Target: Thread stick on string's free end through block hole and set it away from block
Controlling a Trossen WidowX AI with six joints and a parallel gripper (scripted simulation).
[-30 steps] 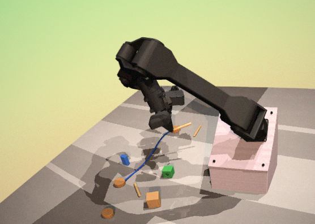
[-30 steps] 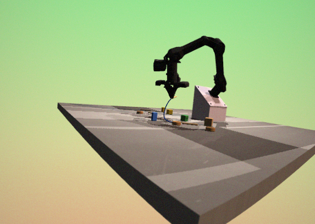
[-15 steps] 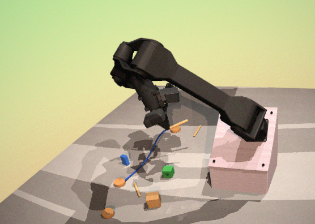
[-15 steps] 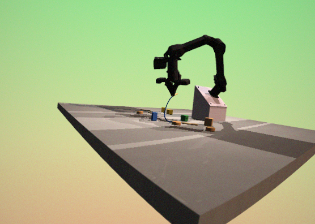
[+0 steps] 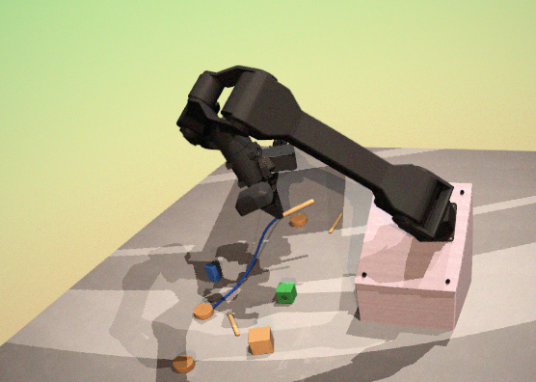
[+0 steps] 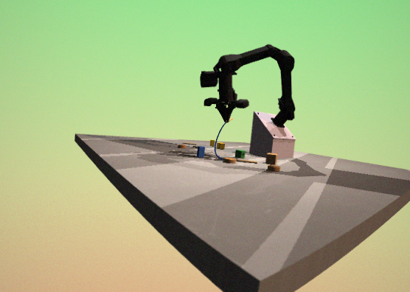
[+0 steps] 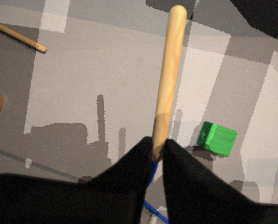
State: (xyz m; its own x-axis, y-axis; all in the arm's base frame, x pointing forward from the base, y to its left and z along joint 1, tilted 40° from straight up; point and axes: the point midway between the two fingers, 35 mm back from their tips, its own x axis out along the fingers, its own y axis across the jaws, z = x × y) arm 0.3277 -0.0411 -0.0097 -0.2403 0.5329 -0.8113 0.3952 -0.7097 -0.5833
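The thin wooden stick is 10 mm to the right of my gripper tip, 10 mm behind it and 10 mm above it. The rest, counted from my gripper tip: round wooden button 170 mm to the left, 130 mm below, 120 mm ahead; blue block 170 mm ahead, 120 mm below, 60 mm to the left; green block 120 mm below, 80 mm to the left, 20 mm behind.
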